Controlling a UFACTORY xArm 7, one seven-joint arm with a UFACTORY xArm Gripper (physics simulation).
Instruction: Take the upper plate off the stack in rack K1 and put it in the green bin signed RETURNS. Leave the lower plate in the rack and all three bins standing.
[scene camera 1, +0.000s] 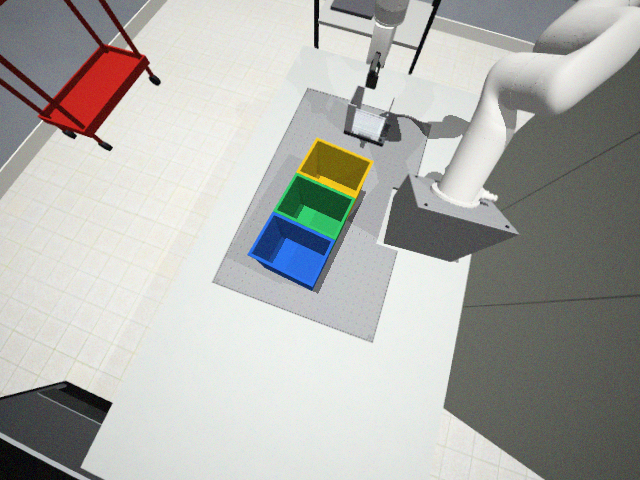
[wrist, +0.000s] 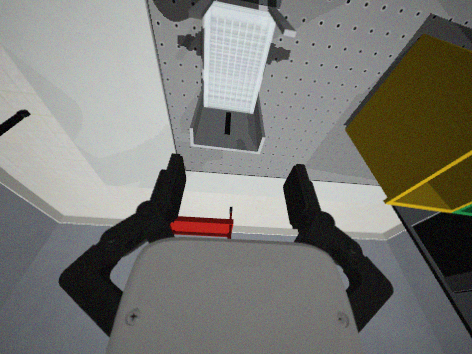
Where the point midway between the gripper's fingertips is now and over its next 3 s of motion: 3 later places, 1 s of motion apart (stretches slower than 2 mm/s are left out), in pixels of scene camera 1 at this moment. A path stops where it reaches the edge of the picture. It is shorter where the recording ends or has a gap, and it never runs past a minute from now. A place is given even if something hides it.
My gripper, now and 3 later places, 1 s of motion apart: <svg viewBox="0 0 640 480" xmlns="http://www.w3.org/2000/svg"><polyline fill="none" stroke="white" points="374,77 369,96 363,119 364,121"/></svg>
